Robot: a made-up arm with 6 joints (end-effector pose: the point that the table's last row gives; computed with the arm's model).
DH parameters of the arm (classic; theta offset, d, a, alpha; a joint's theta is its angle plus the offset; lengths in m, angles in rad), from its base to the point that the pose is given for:
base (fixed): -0.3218 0 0.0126 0
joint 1: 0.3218 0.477 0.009 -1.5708
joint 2: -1.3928 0 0.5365 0
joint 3: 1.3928 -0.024 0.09 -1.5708
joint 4: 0 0.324 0.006 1.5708
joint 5: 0 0.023 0.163 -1.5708
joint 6: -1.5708 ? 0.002 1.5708
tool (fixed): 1.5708 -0.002 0 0
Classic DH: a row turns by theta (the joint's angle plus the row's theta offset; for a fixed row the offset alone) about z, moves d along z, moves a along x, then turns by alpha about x.
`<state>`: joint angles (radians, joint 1 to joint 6).
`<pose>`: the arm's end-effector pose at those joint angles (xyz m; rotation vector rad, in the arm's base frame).
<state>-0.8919 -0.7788 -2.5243 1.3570 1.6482 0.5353</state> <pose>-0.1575 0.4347 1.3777 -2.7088 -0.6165 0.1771</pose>
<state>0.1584 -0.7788 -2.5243 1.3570 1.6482 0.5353</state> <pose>-0.4529 0.0672 1.3777 -2.0987 -1.9509 0.4184</pose>
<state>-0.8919 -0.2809 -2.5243 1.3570 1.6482 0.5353</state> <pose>0.1474 0.0568 1.4865 -2.2475 -0.4974 0.4245</pose>
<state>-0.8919 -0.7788 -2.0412 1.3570 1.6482 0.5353</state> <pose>-0.0128 0.2554 1.3966 -2.2615 -0.5009 0.4181</pose>
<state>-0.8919 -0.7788 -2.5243 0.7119 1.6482 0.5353</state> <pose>-0.1285 0.3334 1.3935 -2.7052 0.2330 -0.1147</pose>
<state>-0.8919 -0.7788 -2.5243 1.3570 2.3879 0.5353</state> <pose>-0.0900 0.4413 1.2256 -2.7217 -0.2442 1.1586</pose>
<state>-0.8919 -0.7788 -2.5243 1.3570 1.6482 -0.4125</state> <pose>-0.1583 0.4361 1.3757 2.5040 0.5969 0.1174</pose>
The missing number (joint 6, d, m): 0.16
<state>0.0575 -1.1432 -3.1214 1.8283 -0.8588 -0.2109</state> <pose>-0.7019 -0.3029 0.8646 0.2151 -1.3486 -1.5553</pose>
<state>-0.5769 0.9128 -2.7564 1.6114 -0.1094 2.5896</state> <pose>0.6565 -0.6734 0.9490 0.9470 -0.5977 -0.4724</pose>
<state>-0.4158 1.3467 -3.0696 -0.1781 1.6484 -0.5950</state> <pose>0.9391 -0.4441 0.4964 2.0253 -0.0337 -2.0679</pose>
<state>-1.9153 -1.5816 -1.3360 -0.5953 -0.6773 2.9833</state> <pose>0.3666 0.6194 0.9653 -2.4074 -0.5813 -1.4026</pose>
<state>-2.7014 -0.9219 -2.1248 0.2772 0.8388 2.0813</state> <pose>0.3666 0.1669 1.4308 -1.2069 0.9986 -2.4015</pose>
